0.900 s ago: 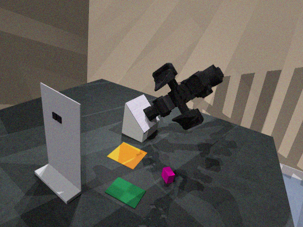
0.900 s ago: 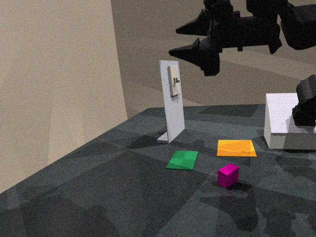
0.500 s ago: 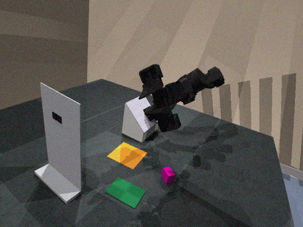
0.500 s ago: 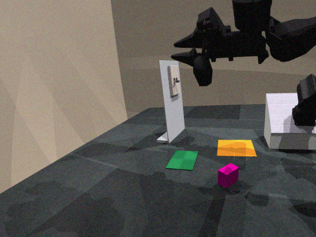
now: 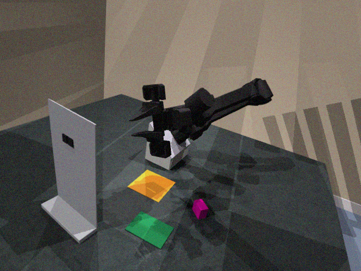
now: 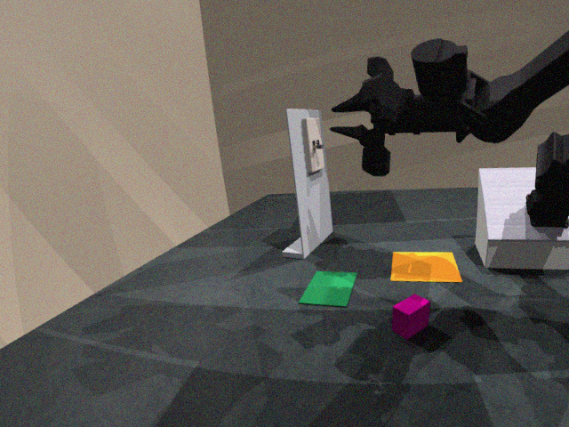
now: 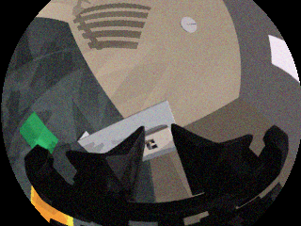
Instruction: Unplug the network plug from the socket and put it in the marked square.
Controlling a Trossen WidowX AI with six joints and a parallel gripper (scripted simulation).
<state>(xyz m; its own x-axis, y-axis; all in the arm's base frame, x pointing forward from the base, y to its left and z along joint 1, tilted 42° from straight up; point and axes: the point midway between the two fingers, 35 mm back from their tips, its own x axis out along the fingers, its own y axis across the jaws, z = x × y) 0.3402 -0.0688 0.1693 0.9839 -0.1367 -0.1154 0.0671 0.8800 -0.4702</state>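
Right now the network plug is 100 mm to the right of my gripper tip, 70 mm ahead of it and 50 mm below it. The rest, counted from my gripper tip: upright panel: 130 mm below, 110 mm to the right, 90 mm ahead; orange square: 270 mm below, 150 mm behind, 20 mm to the right.
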